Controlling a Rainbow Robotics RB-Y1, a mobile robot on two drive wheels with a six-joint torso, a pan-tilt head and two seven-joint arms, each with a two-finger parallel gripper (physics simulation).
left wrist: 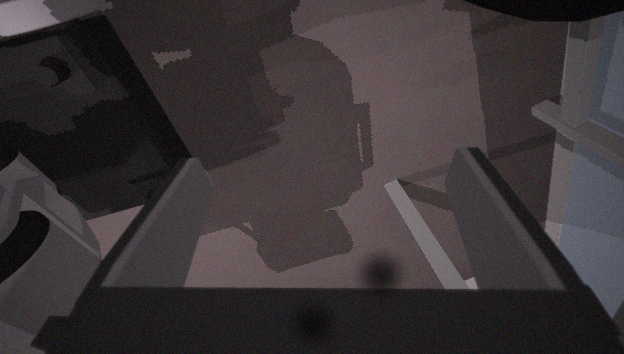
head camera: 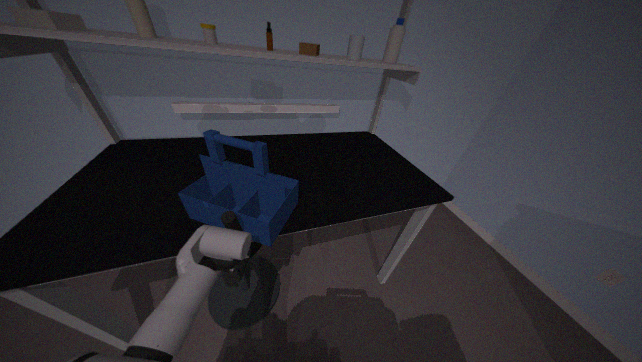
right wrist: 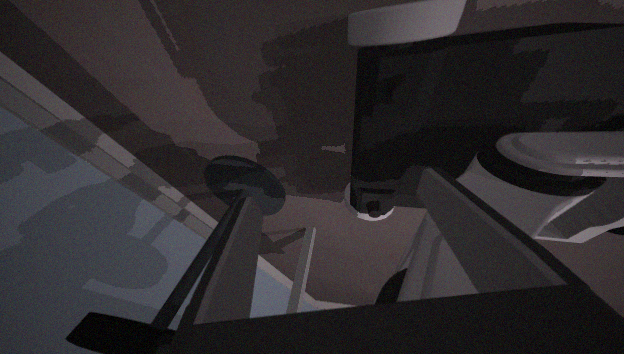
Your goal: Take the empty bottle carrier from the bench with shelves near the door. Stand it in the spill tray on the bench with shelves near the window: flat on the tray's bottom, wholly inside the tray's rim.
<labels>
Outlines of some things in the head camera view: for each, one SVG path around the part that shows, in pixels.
A blue bottle carrier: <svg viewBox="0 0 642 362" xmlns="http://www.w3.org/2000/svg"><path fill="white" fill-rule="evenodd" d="M203 132L210 157L201 154L199 156L206 175L178 193L189 218L211 226L225 228L221 221L221 215L226 211L233 211L242 231L251 233L252 241L271 247L298 204L299 180L268 172L267 143L260 141L250 142L222 135L220 131L212 129ZM223 144L251 151L254 168L231 161L224 161L226 156Z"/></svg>
</labels>
